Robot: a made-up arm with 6 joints.
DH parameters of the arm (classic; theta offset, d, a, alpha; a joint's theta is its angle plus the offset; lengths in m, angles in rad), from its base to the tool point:
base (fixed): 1.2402 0 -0.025 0
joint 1: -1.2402 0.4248 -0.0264 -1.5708
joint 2: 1.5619 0 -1.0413 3.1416
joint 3: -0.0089 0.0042 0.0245 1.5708
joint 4: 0 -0.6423 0.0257 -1.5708
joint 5: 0 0.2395 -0.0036 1.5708
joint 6: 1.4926 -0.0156 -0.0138 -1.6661
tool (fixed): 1.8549 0.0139 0 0
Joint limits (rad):
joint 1: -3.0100..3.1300
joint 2: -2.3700..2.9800
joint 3: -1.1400..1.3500
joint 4: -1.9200..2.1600
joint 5: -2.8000..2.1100
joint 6: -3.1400..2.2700
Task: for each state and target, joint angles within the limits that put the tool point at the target. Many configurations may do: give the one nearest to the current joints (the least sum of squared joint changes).
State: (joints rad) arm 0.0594 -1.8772 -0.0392 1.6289 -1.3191 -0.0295
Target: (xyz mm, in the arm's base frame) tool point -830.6 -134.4 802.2
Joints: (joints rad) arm 0.0901 -1.8431 -0.8576 1.5939 -1.3158 -0.0146
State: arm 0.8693 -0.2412 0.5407 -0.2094 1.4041 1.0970
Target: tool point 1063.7 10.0 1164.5
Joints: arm 0.2334 0.4610 0.2920 -0.2574 1.3977 1.1074
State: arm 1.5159 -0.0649 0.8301 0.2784 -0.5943 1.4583
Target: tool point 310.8 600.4 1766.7
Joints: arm 1.4347 0.1169 0.6342 0.2110 -0.6009 1.4649
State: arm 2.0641 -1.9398 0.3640 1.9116 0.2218 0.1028
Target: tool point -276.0 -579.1 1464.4
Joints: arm 1.3123 -1.1003 -0.3277 2.1600 0.2294 0.0881
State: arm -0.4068 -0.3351 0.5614 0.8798 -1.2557 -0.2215
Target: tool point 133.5 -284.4 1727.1
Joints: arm -0.3526 -0.3296 0.0038 0.7582 -1.2705 -0.1997
